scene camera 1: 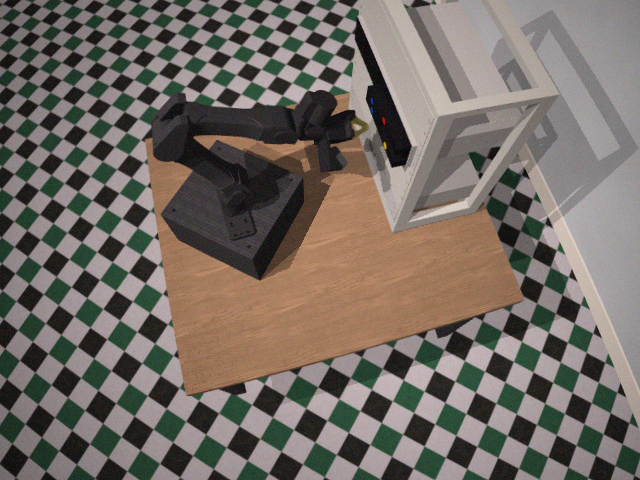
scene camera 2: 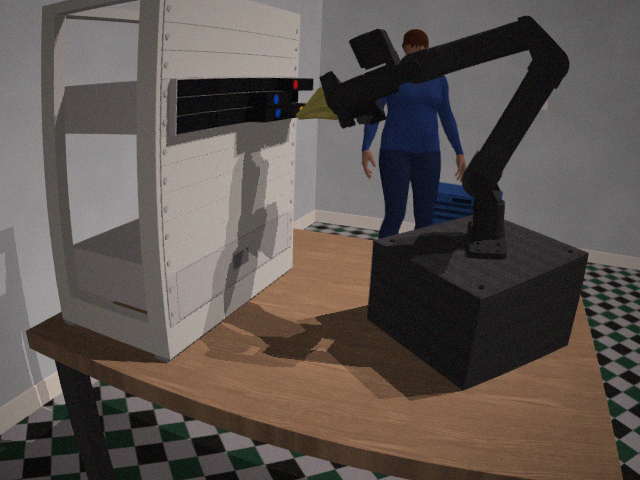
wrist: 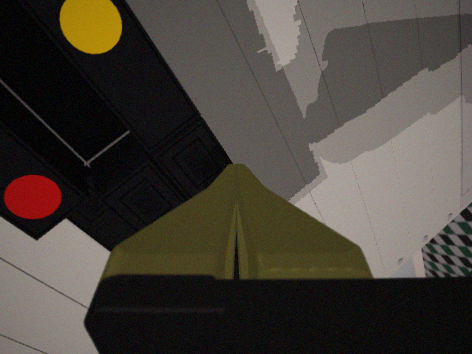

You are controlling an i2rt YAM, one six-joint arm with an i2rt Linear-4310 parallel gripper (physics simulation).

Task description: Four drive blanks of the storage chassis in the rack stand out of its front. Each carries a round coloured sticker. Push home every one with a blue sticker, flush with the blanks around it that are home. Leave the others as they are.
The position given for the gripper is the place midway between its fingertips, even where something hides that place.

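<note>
The gripper (scene camera 2: pixel 297 117) is visible in the scene, and the wrist view takes in the gripper (wrist: pixel 236 177) as well. A rack (scene camera 2: pixel 216 147) is there too; scene camera 1 has the rack (scene camera 1: pixel 427 87) in its frame, and the wrist view likewise includes the rack (wrist: pixel 119 119).
</note>
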